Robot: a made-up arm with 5 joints. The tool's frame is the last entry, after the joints. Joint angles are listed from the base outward. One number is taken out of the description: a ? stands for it. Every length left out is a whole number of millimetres.
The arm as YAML. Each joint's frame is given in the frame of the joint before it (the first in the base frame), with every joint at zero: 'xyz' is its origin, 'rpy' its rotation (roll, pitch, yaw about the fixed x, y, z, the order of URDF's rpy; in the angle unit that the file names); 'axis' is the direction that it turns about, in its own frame. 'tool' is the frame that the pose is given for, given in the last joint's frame.
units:
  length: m
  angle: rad
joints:
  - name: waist
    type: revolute
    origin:
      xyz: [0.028, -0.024, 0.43]
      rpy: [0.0, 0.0, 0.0]
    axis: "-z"
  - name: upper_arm
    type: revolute
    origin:
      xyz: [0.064, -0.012, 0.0]
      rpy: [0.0, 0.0, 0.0]
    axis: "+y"
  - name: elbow
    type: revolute
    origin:
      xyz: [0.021, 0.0, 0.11]
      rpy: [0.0, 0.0, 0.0]
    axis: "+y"
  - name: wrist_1
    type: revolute
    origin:
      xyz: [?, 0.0, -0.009]
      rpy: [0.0, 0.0, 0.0]
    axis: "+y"
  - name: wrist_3
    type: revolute
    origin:
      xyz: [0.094, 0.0, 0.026]
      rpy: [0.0, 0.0, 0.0]
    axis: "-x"
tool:
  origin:
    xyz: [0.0, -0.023, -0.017]
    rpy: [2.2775, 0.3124, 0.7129]
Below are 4 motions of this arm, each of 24 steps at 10 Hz.
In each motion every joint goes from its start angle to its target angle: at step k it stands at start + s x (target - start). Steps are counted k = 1, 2, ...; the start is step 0. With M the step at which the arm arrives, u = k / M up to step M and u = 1 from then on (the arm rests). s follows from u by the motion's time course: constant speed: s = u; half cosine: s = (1 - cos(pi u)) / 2; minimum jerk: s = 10 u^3 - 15 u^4 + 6 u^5.
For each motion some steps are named. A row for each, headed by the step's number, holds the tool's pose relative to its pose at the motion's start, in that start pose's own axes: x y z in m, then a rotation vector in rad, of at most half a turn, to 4 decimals.
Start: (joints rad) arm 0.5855 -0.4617 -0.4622 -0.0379 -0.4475
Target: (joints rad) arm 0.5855 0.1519 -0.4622 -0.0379 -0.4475
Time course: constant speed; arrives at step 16
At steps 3, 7, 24:
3: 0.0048 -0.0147 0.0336 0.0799 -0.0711 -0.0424
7: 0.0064 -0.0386 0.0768 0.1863 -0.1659 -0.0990
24: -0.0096 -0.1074 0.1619 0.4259 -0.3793 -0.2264

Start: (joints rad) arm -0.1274 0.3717 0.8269 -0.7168 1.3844
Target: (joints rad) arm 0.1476 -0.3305 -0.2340 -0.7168 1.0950
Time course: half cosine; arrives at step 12
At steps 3, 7, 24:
3: -0.0353 0.0134 0.0379 0.1104 -0.1493 0.1918
7: -0.2043 -0.0074 0.1133 0.3704 -0.6740 0.8317
24: -0.3406 -0.0778 0.0842 0.4163 -1.1132 1.3194

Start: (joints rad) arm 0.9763 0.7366 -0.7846 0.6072 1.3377
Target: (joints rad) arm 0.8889 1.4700 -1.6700 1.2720 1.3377
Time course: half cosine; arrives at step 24
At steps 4, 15, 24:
4: 0.0066 0.0031 -0.0019 -0.0110 0.0220 -0.0247
15: 0.0671 0.0174 -0.0324 -0.1148 0.2196 -0.2605
24: 0.0942 0.0140 -0.0544 -0.1669 0.3122 -0.3810

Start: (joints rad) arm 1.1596 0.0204 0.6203 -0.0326 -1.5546
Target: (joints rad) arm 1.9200 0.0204 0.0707 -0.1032 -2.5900
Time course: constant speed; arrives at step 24
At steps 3, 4, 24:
3: 0.0037 0.0114 -0.0292 0.0575 0.1933 0.0661
4: 0.0041 0.0151 -0.0393 0.0757 0.2580 0.0853
24: -0.0837 0.0556 -0.2506 0.3225 1.5120 0.1083

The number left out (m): 0.149
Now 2 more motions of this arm.
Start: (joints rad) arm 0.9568 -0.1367 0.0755 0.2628 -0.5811
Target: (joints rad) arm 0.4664 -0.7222 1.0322 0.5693 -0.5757
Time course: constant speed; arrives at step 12
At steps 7, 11, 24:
7: 0.0111 -0.1104 0.0395 0.2099 -0.2244 -0.3786
11: -0.0043 -0.1698 0.0663 0.2893 -0.3846 -0.5934
24: -0.0103 -0.1835 0.0735 0.3043 -0.4281 -0.6461

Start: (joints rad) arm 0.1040 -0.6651 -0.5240 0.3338 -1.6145
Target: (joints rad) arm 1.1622 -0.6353 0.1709 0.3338 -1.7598
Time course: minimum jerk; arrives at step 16
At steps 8, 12, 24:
8: -0.0816 0.0891 -0.0239 -0.3650 -0.2384 0.4183
12: -0.1629 0.1213 -0.0976 -0.6638 -0.2859 0.8097
24: -0.1844 0.1202 -0.1211 -0.7420 -0.2749 0.9158

